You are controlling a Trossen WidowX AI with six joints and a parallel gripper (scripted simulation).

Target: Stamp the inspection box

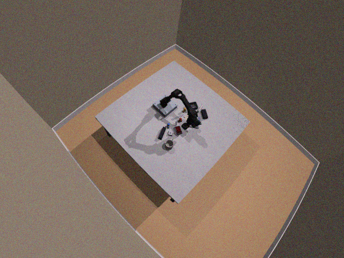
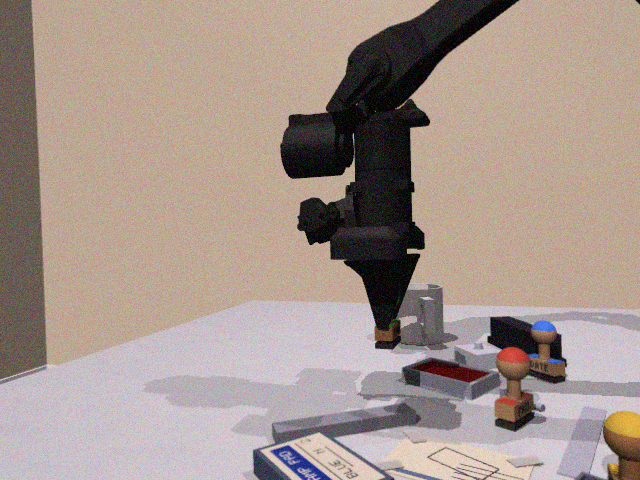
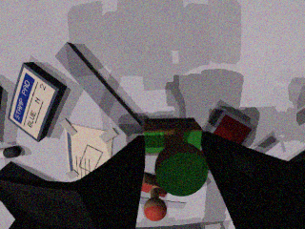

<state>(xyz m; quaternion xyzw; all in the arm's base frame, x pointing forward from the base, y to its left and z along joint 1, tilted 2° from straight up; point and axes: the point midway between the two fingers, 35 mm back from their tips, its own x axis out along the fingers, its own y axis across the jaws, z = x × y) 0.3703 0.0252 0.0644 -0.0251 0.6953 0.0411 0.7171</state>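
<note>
The ink pad lies 5 cm behind my gripper tip, 8 cm to the right of it and 8 cm below it. Also, from my gripper tip: grey bar (2 cm ahead, 8 cm to the left, 8 cm below); then green-knobbed stamp (right at my gripper tip); then red-knobbed stamp (12 cm behind, 1 cm to the left, 6 cm below).
</note>
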